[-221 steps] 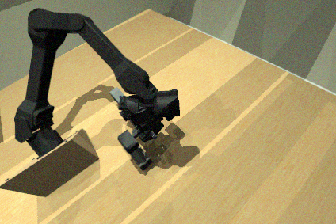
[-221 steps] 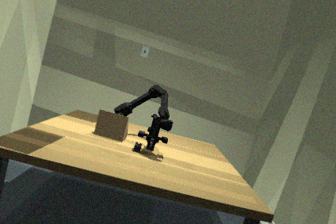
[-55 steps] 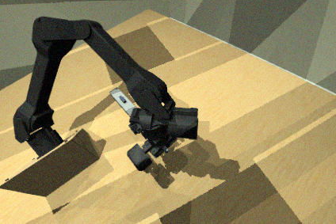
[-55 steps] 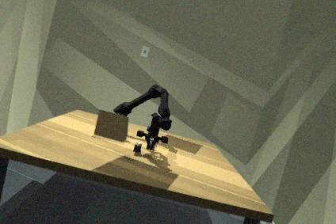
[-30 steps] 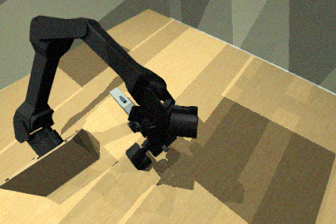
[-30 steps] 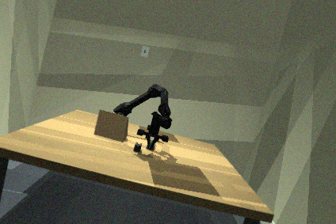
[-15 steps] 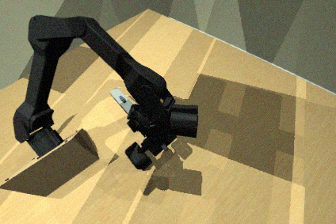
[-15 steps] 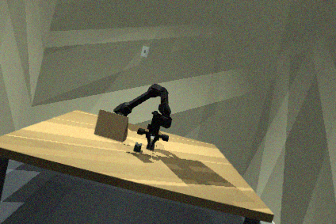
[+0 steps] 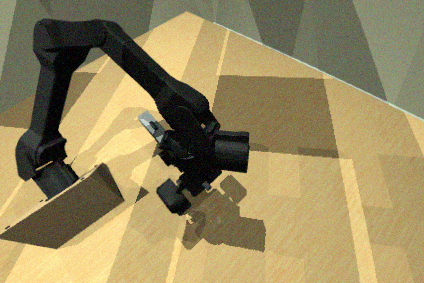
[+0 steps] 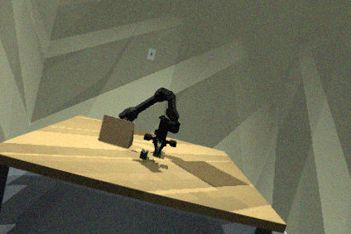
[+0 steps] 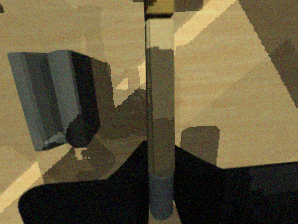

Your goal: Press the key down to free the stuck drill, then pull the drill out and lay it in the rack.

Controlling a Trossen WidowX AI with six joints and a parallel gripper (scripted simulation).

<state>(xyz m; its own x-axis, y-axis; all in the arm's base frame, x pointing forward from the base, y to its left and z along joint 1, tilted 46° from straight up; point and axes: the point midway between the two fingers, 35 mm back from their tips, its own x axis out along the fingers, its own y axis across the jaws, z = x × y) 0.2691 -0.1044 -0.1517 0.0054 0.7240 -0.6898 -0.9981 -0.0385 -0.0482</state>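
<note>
My gripper tip is now 40 mm to the right of the drill and 40 mm below it. From my gripper tip the other things lie so: grey holder block: 200 mm to the left, 10 mm behind; then key: 230 mm to the left, 10 mm behind, 10 mm above; then rack: 70 mm behind, 30 mm to the left, 20 mm below.
</note>
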